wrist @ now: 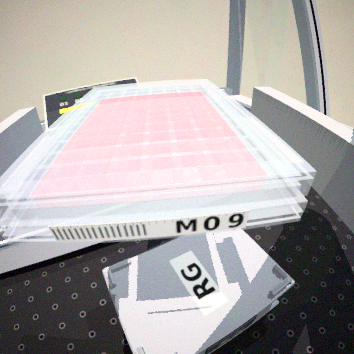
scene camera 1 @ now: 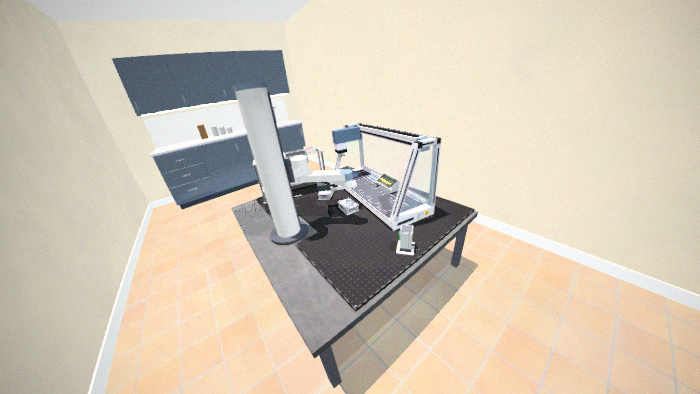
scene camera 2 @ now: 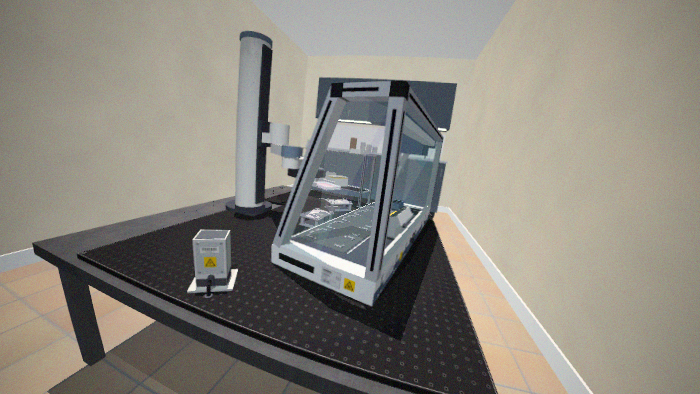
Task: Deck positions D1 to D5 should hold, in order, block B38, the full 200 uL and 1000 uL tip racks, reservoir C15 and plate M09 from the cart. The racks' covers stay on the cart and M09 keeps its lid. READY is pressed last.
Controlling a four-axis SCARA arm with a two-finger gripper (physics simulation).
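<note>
My gripper [wrist: 146,111] [scene camera 2: 312,174] is shut on plate M09 [wrist: 150,145] [scene camera 2: 327,185], one finger along each long side. The plate is level, pink under its clear lid, with its label facing the wrist camera. It hangs above the grey-white stand marked RG [wrist: 195,285] [scene camera 1: 348,206] [scene camera 2: 317,217], apart from it. The deck [scene camera 1: 372,192] [scene camera 2: 345,237] lies inside the glazed frame; its near part shows bare, and its far end is too small to read. The panel [scene camera 1: 387,181] [wrist: 60,102] has a yellow line; READY cannot be made out. A white box with a yellow band [scene camera 2: 340,178] shows at the cart.
A second low stand [scene camera 1: 325,195] [scene camera 2: 339,204] is behind the RG stand. The frame's near post [scene camera 1: 406,180] [scene camera 2: 387,185] and the blue-grey head [scene camera 1: 346,134] rise at the deck. A box-shaped device [scene camera 1: 406,239] [scene camera 2: 212,257] stands near the table edge. The arm's column [scene camera 1: 270,165] [scene camera 2: 251,125] stands opposite the deck.
</note>
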